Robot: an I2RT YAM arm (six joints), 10 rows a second.
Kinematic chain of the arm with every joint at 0, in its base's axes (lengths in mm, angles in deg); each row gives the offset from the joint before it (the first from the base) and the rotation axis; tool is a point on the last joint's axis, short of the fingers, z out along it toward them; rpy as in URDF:
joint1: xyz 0 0 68 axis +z
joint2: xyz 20 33.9 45.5 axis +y
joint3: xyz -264 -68.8 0 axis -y
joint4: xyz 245 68.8 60 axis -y
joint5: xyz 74 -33.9 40.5 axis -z
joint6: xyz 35.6 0 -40.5 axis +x
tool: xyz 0 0 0 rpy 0 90 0
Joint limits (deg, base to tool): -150..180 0..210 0..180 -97..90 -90..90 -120..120
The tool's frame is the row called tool.
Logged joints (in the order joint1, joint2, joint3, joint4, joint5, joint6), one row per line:
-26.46 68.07 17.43 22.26 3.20 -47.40
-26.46 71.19 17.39 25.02 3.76 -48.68
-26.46 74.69 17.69 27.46 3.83 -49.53
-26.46 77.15 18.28 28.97 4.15 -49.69
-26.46 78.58 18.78 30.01 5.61 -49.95
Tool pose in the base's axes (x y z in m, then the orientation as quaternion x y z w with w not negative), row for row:
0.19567 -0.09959 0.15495 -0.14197 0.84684 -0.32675 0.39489
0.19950 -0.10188 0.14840 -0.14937 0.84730 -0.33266 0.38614
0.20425 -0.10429 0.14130 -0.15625 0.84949 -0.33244 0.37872
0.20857 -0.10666 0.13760 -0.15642 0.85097 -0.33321 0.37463
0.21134 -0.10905 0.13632 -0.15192 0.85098 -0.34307 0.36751
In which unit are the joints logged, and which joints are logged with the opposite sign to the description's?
The joints are logged in degrees. Opposite sign: none.
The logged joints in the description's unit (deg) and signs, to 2 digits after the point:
-26.46 68.07 17.43 22.26 3.20 -47.40
-26.46 71.19 17.39 25.02 3.76 -48.68
-26.46 74.69 17.69 27.46 3.83 -49.53
-26.46 77.15 18.28 28.97 4.15 -49.69
-26.46 78.58 18.78 30.01 5.61 -49.95

